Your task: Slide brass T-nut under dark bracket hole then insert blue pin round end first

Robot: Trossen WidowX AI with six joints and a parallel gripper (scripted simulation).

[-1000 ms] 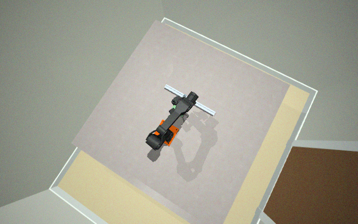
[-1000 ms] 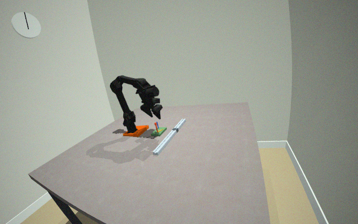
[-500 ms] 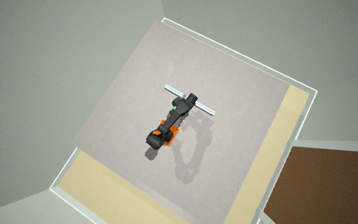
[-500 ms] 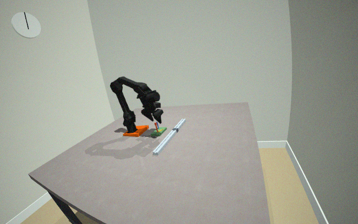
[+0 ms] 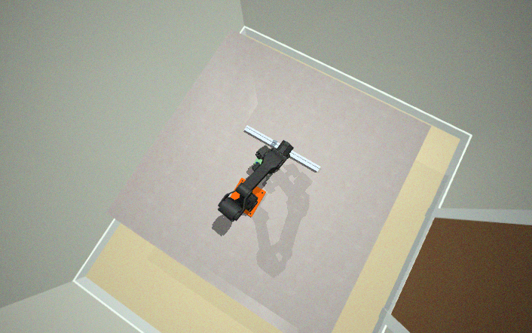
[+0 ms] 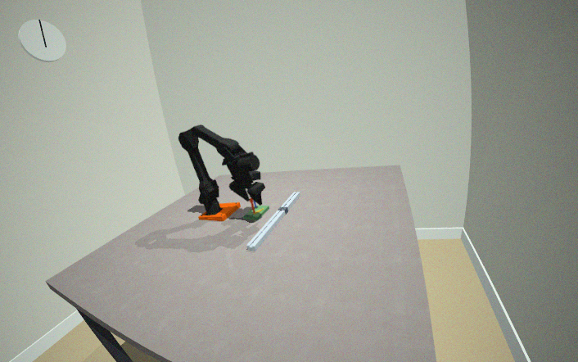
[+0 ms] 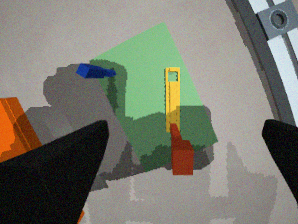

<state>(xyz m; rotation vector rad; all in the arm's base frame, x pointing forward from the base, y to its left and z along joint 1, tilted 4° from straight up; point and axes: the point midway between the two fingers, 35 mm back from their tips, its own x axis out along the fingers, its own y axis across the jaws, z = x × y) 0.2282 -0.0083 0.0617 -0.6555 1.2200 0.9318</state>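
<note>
My gripper tip is now 1 cm to the right of the brass T-nut and 2 cm above it. Also, from my gripper tip: blue pin 3 cm behind, 6 cm to the left, 4 cm below; green tray 2 cm behind, 4 cm to the left, 6 cm below; aluminum rail 11 cm ahead, 1 cm to the left, 5 cm below.
</note>
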